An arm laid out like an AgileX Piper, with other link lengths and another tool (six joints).
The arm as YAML. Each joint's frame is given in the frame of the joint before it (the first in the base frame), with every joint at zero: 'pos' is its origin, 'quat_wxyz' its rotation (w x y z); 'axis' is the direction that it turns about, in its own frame. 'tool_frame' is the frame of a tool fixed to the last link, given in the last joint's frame.
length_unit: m
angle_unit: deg
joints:
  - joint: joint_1
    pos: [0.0, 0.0, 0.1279]
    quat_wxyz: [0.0, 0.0, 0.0, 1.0]
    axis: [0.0, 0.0, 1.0]
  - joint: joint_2
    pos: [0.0, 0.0, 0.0]
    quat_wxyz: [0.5, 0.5, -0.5, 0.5]
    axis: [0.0, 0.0, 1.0]
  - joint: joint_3
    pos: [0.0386, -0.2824, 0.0]
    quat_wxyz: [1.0, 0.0, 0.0, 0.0]
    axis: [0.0, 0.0, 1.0]
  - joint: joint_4
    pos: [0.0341, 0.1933, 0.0]
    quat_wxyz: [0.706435, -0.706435, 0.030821, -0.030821]
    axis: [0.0, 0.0, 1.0]
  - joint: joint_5
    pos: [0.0, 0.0, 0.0]
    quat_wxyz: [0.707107, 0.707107, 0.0, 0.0]
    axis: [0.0, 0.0, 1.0]
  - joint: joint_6
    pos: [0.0, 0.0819, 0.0]
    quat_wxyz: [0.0, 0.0, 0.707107, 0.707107]
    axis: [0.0, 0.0, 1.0]
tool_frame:
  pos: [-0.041, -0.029, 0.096]
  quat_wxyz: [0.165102, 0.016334, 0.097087, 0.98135]
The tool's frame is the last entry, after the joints.
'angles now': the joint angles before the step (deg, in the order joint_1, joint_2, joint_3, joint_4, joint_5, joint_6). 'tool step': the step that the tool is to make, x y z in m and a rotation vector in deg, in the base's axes. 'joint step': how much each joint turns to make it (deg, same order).
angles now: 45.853 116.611 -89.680 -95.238 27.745 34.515
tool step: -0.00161 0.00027 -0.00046 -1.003 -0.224 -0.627
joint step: 0.564 -0.034 -0.023 1.017 1.368 -1.555
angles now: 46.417 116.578 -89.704 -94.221 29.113 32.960
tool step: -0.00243 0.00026 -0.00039 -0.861 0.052 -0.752
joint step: 0.711 -0.139 -0.025 1.629 1.512 -1.843
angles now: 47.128 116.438 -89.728 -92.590 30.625 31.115
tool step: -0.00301 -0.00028 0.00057 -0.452 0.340 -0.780
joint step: 0.716 -0.350 -0.011 2.079 1.386 -1.850
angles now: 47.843 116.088 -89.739 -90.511 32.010 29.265
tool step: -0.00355 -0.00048 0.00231 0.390 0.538 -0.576
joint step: 0.631 -0.589 0.049 1.996 0.893 -1.120
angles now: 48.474 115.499 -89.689 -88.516 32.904 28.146
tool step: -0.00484 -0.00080 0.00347 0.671 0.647 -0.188
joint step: 0.561 -0.977 0.399 1.874 0.397 -0.885
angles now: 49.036 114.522 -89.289 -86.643 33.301 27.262
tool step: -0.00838 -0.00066 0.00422 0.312 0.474 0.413
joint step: 0.772 -1.603 1.284 1.228 0.171 -0.690
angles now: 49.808 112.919 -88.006 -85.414 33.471 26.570
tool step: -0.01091 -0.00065 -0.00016 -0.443 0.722 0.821
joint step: 0.956 -1.812 2.402 0.618 0.050 -0.379
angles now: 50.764 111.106 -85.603 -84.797 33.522 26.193
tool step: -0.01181 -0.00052 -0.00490 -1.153 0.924 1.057
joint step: 1.042 -1.674 3.068 0.121 -0.006 -0.152
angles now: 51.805 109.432 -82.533 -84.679 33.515 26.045
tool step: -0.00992 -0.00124 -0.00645 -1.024 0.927 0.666
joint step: 0.936 -1.273 2.869 -0.155 0.187 0.429
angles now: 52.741 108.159 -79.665 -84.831 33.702 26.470
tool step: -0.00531 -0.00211 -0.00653 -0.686 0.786 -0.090
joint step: 0.577 -0.577 1.991 -0.181 0.483 0.784
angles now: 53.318 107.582 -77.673 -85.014 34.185 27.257
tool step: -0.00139 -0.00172 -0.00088 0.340 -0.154 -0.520
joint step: 0.282 -0.187 0.866 -1.179 0.610 1.931
